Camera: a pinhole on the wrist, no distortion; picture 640 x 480 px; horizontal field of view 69.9 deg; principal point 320.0 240.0 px. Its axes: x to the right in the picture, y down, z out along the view. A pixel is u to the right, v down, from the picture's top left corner.
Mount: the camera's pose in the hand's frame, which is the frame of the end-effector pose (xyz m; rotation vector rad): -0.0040 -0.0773 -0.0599 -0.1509 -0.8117 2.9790
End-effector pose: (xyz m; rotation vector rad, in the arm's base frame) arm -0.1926 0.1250 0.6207 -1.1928 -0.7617 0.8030
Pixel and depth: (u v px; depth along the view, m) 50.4 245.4 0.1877
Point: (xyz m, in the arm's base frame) -0.2176 0.2195 0.8273
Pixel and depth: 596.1 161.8 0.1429
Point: -0.2879 0.0476 0.7444
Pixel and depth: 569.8 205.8 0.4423
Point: -0.5771 -0.0134 0.9070
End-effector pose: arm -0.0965 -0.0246 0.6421 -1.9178 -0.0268 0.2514
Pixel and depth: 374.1 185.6 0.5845
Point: -0.2840 0.5009 0.7918
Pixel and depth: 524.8 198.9 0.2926
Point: -0.2741 0.1997 0.7829
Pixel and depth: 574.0 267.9 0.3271
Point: -0.3228 0.2128 0.8407
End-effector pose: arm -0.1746 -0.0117 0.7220 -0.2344 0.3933 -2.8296
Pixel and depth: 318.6 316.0 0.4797
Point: -0.1561 0.2872 1.1223
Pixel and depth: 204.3 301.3 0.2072
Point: -0.2289 0.1484 0.8878
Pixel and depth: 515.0 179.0 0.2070
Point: -0.0800 0.1308 0.8701
